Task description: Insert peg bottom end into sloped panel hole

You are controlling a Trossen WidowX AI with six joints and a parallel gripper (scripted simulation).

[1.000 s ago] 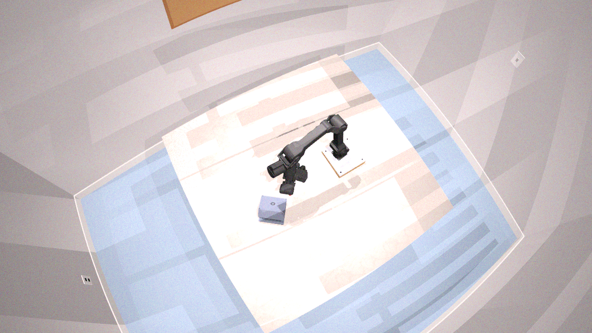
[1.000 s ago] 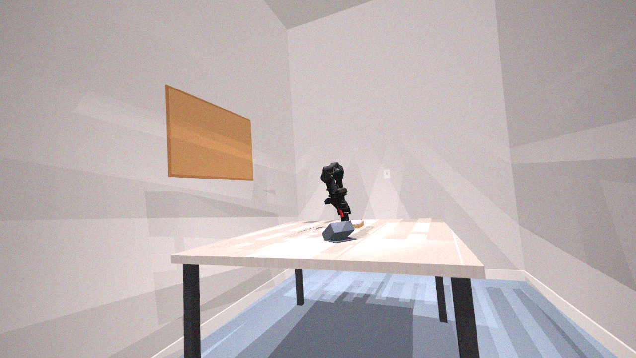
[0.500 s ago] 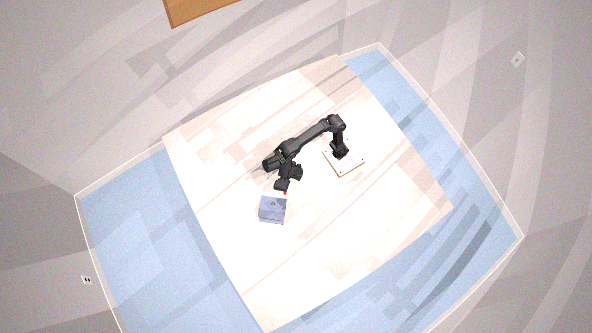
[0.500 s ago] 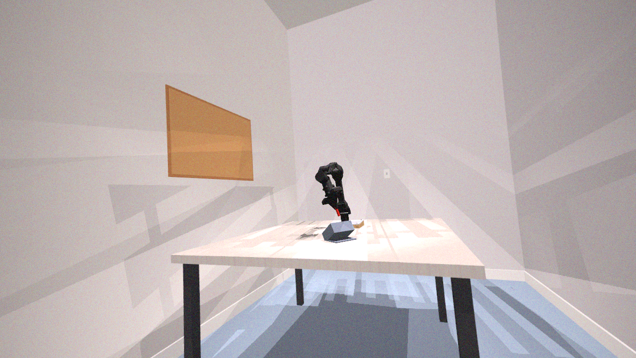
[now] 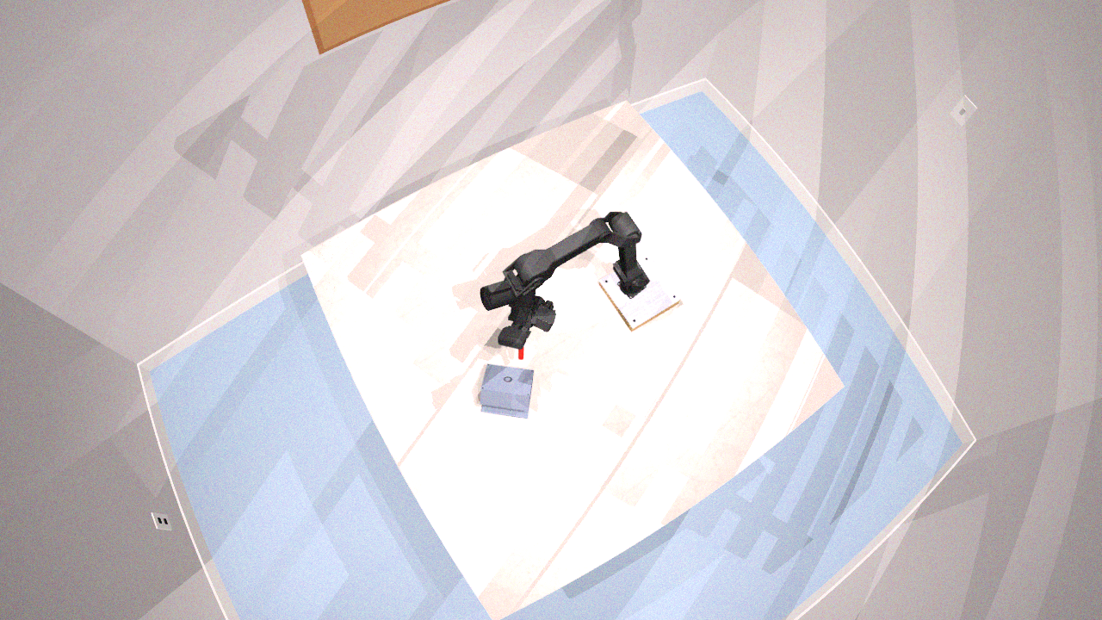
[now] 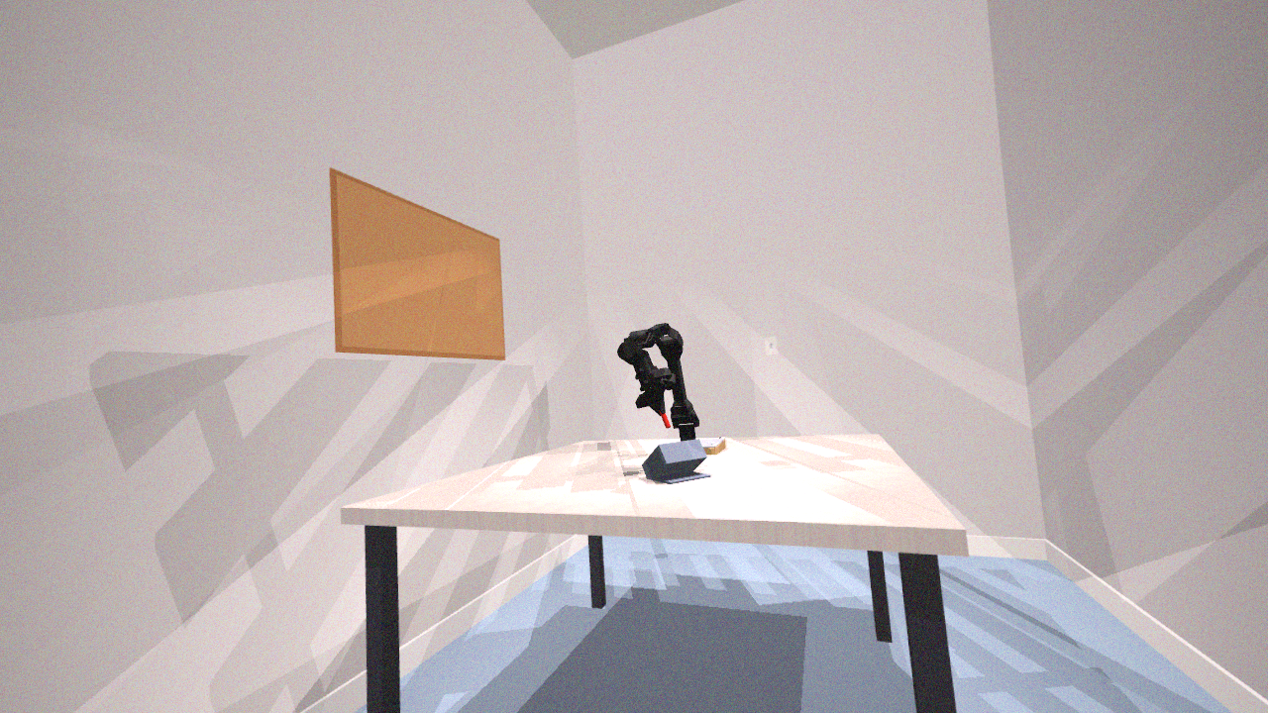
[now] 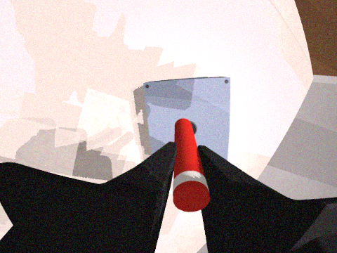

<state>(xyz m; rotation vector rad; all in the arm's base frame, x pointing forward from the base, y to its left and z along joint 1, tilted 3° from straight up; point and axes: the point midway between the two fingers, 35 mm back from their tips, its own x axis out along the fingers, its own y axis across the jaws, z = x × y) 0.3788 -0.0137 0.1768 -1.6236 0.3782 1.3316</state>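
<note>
Right now my gripper tip is 80 mm short of the grey sloped panel, 40 mm to the right of it and 120 mm above it. Also, from my gripper tip: red peg: 10 mm behind, 10 mm to the right, 10 mm above.
</note>
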